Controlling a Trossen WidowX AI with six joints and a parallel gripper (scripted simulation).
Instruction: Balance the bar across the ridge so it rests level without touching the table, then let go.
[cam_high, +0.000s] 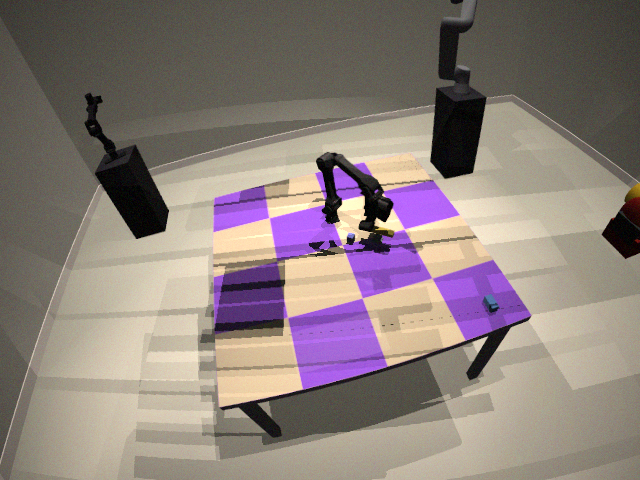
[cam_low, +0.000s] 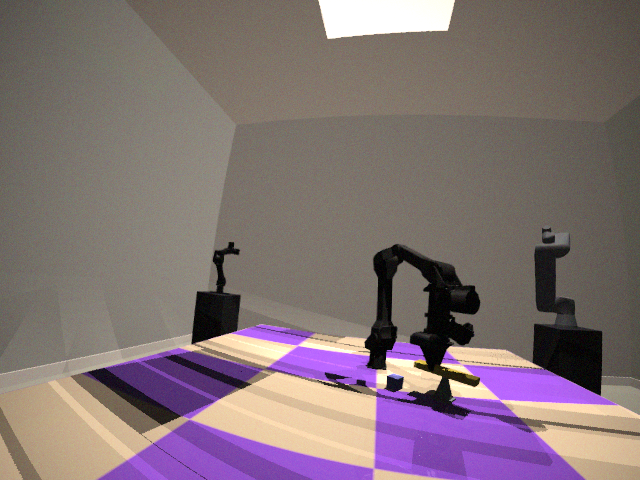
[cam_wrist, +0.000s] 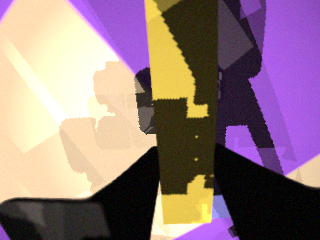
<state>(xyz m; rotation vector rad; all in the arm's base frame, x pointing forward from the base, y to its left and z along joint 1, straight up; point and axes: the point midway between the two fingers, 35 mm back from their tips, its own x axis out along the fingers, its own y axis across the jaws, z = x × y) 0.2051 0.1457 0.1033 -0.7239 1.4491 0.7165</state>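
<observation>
The yellow bar lies 2 cm ahead of my gripper tip and 2 cm to the left of it. From my gripper tip the other things lie so: light blue block: 53 cm ahead, 35 cm to the left, 5 cm below; then dark blue cube: 2 cm behind, 10 cm to the right, 5 cm below.
</observation>
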